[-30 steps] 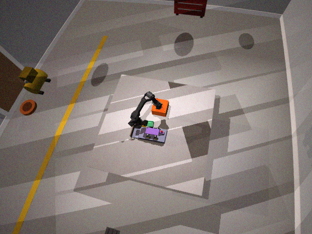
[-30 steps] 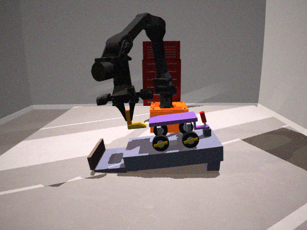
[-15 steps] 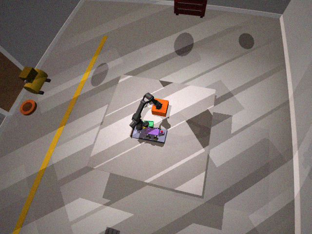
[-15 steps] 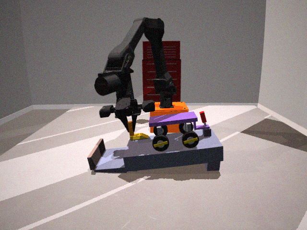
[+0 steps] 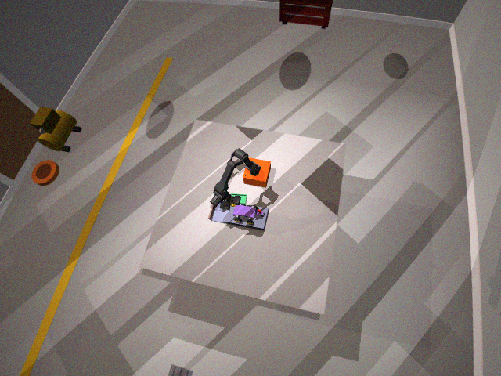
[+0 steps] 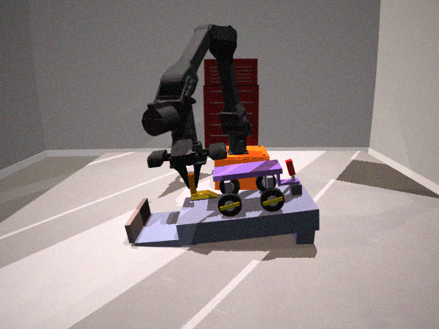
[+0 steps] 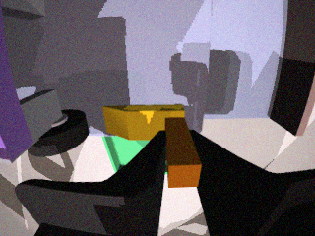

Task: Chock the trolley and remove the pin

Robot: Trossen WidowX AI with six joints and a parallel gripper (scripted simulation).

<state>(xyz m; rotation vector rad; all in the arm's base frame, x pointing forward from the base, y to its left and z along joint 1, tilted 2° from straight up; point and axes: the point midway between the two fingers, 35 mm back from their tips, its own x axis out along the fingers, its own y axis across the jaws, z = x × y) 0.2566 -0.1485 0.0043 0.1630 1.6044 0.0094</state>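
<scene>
Right now my gripper tip is 6 cm short of the red-headed stop pin, 23 cm to the right of it and 4 cm below it. From my gripper tip the other things lie so: green tray: 7 cm behind, 4 cm to the left, 9 cm below; ramp: 7 cm ahead, 12 cm to the left, 4 cm below; yellow chock: 2 cm to the left.
</scene>
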